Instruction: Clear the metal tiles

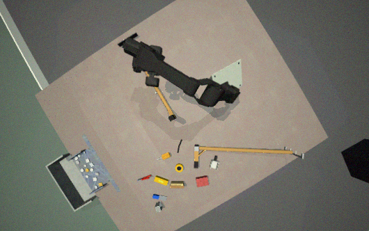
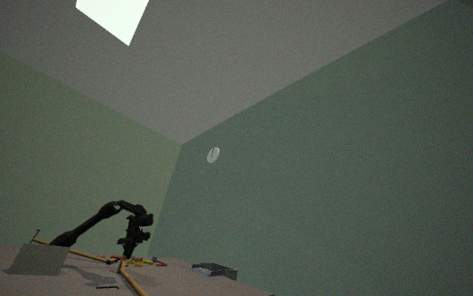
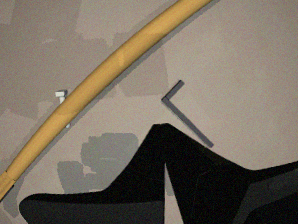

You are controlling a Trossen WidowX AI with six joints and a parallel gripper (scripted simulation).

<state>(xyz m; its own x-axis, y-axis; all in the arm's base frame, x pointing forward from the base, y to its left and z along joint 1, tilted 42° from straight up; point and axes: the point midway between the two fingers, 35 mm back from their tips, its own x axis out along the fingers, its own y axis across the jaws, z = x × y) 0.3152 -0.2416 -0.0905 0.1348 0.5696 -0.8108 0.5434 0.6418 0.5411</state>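
Now: gripper tip 30 mm past the hex key, 30 mm to the left of it and 120 mm above it. The rest, counted from my gripper tip: long orange-handled tool 230 mm behind, 680 mm to the left, 80 mm below; yellow ring 150 mm ahead, 570 mm to the left, 110 mm below; yellow block 300 mm ahead, 600 mm to the left, 100 mm below.
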